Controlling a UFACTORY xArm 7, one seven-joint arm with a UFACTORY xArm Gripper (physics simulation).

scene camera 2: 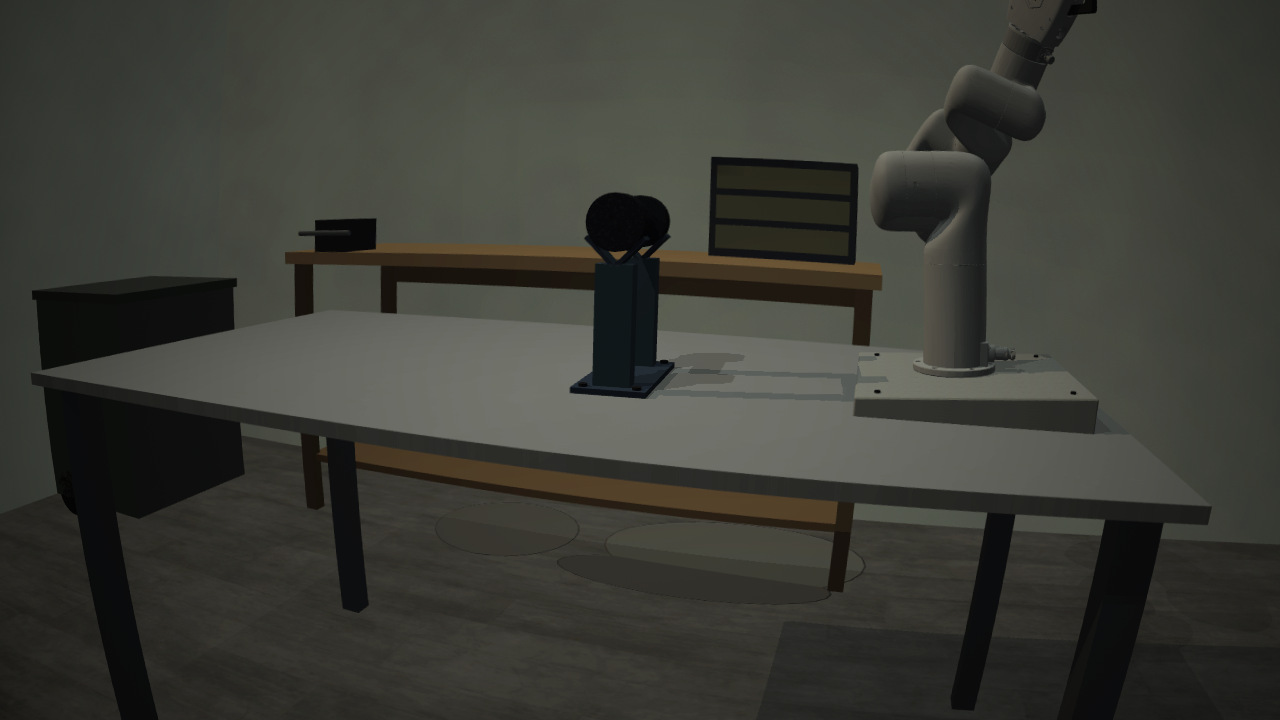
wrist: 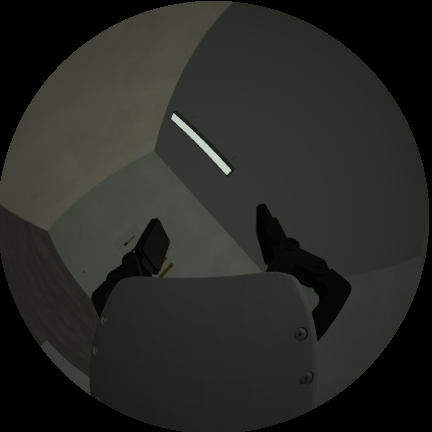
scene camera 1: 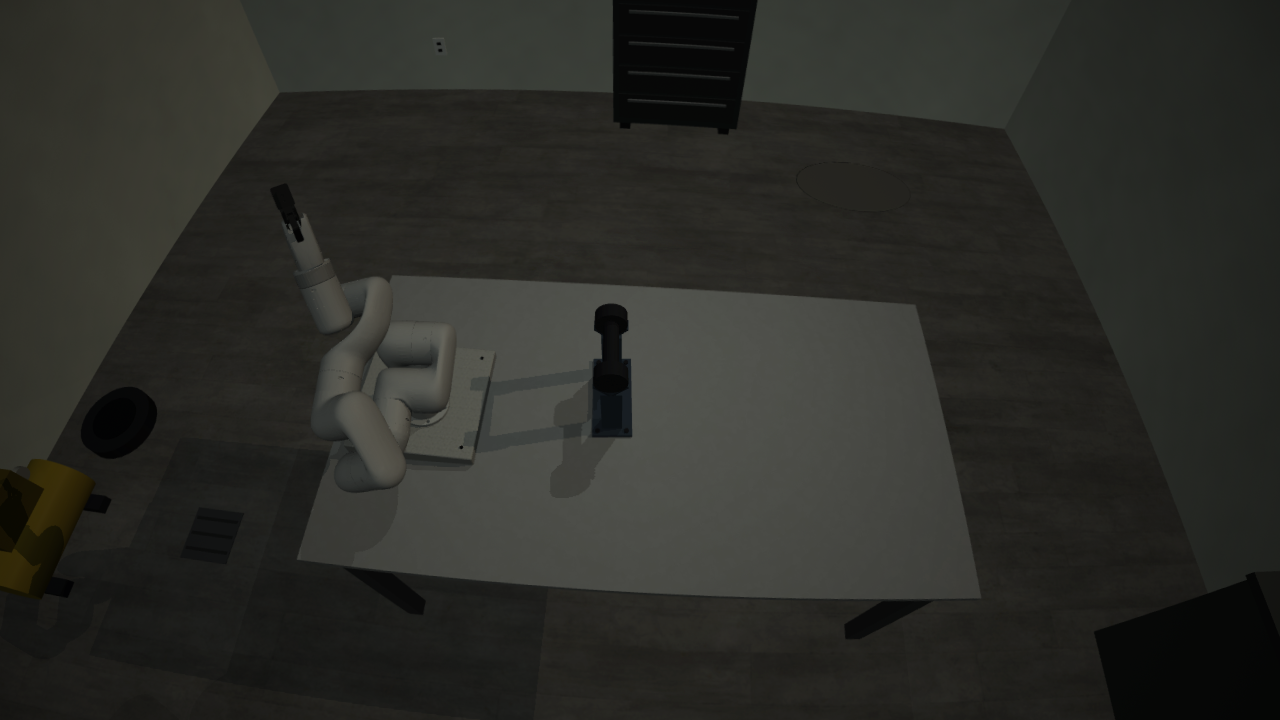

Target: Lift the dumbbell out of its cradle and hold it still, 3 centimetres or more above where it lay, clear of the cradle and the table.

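Frame: origin at the arm's base, x ahead, y left, z up, level; metres.
Seen in the pictures: gripper, fingertip midpoint: (wrist: 207,224) (scene camera 1: 278,186); arm's base, origin of the base link: (scene camera 2: 954,369).
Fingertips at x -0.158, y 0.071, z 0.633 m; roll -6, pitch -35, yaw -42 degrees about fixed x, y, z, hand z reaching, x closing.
Note:
Offsets run from my fingertips to a thing's top centre. Level surfaces: height alone.
The black dumbbell {0.408 m down, 0.616 m ahead, 0.065 m left} (scene camera 1: 611,347) (scene camera 2: 614,221) lies level across the top of the tall dark blue cradle {0.465 m down, 0.616 m ahead, 0.065 m left} (scene camera 1: 611,413) (scene camera 2: 614,324), its heads at either end of the V-shaped holders. The cradle stands near the middle of the pale table {0.670 m down} (scene camera 1: 787,447) (scene camera 2: 358,376). My gripper (scene camera 1: 283,198) (wrist: 207,224) is open and empty. It is raised high beyond the table's back left corner in the first scene view, pointing up and far from the dumbbell. In the second scene view it is mostly cut off at the top right. The dumbbell does not show in the wrist view.
The arm's base plate (scene camera 1: 469,398) (scene camera 2: 975,410) sits at one end of the table. A wooden workbench (scene camera 2: 537,253) with a dark-framed rack (scene camera 2: 713,210) stands by the wall. A drawer cabinet (scene camera 1: 677,86), a tyre (scene camera 1: 143,420) and a yellow machine (scene camera 1: 58,510) stand off the table.

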